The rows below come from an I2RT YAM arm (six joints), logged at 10 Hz.
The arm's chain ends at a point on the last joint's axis. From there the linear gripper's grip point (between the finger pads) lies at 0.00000 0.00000 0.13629 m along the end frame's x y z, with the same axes.
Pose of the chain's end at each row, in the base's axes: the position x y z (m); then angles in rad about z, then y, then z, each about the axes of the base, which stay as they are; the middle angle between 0 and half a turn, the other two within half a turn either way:
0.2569, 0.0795, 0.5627, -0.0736, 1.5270, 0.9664
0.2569, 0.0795, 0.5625, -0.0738, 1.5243, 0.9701
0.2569, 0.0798, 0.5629, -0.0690, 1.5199, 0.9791
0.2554, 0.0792, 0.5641, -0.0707, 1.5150, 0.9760
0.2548, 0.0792, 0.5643, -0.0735, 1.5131, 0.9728
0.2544, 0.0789, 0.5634, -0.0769, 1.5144, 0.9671
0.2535, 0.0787, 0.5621, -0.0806, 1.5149, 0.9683
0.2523, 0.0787, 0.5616, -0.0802, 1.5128, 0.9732
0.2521, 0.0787, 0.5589, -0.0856, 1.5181, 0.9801
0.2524, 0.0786, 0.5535, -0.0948, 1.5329, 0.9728
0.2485, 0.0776, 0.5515, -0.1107, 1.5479, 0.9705
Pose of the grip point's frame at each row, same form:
0.3343, 0.1915, 0.5687, -0.0736, 1.5270, 0.9664
0.3339, 0.1918, 0.5688, -0.0738, 1.5243, 0.9701
0.3328, 0.1928, 0.5698, -0.0690, 1.5199, 0.9791
0.3316, 0.1919, 0.5717, -0.0707, 1.5150, 0.9760
0.3314, 0.1917, 0.5722, -0.0735, 1.5131, 0.9728
0.3316, 0.1909, 0.5711, -0.0769, 1.5144, 0.9671
0.3306, 0.1908, 0.5697, -0.0806, 1.5149, 0.9683
0.3289, 0.1912, 0.5695, -0.0802, 1.5128, 0.9732
0.3279, 0.1917, 0.5661, -0.0856, 1.5181, 0.9801
0.3291, 0.1912, 0.5587, -0.0948, 1.5329, 0.9728
0.3255, 0.1900, 0.5546, -0.1107, 1.5479, 0.9705

